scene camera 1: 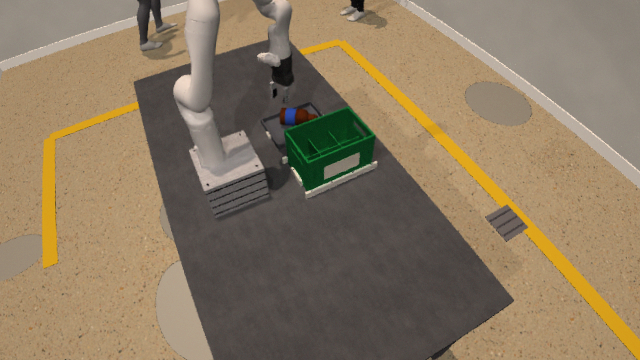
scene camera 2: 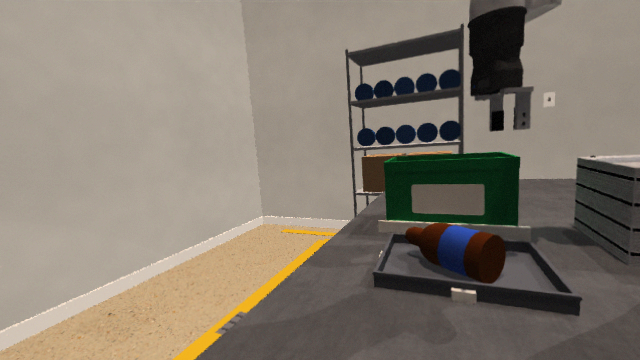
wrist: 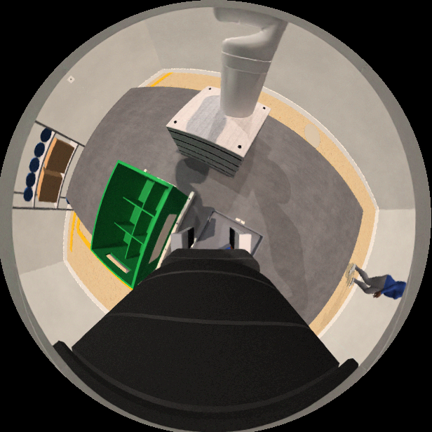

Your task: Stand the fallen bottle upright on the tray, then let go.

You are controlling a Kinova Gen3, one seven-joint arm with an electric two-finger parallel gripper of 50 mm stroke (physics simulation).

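Frame: origin at the arm's base, x ahead, y left, z up, level; centimetres.
Where they show: gripper, fingertip midpoint: [scene camera 1: 280, 98] [scene camera 2: 508, 130]; arm's base at its link origin: [scene camera 1: 212, 157].
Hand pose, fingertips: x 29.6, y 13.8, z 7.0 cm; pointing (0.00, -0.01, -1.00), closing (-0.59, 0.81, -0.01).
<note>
Each offset is from my fingertips to the top centre of the thing. "spot": to the spot under its first point. Level surfaces: height alone.
The brown bottle with a blue label @(dx +8.9, dy +8.5, dz -15.1 cm) [scene camera 1: 291, 116] [scene camera 2: 452, 249] lies on its side on the dark grey tray @(spot: dx -0.9, dy +4.9, dz -22.5 cm) [scene camera 1: 280, 134] [scene camera 2: 535, 272] [wrist: 250, 234]. In the second scene view its neck points left and away, and its base faces the near right. In the wrist view a small blue part of the bottle [wrist: 228, 248] shows beside a finger; the rest is hidden by the gripper body. My gripper [scene camera 1: 280, 95] [scene camera 2: 509, 124] [wrist: 211, 234] is open and empty, pointing down. It hangs well above the bottle and the tray, not touching them.
A green crate with dividers @(dx +12.6, dy -18.3, dz -5.5 cm) [scene camera 1: 302, 172] [scene camera 2: 400, 200] [wrist: 107, 215] stands close beside the tray, edged by white strips. The arm's ribbed base block [scene camera 1: 240, 190] [scene camera 2: 602, 205] [wrist: 205, 150] stands on the same dark table @(dz -23.1 cm) [scene camera 1: 325, 275]. A shelf rack [scene camera 2: 349, 125] is in the background.
</note>
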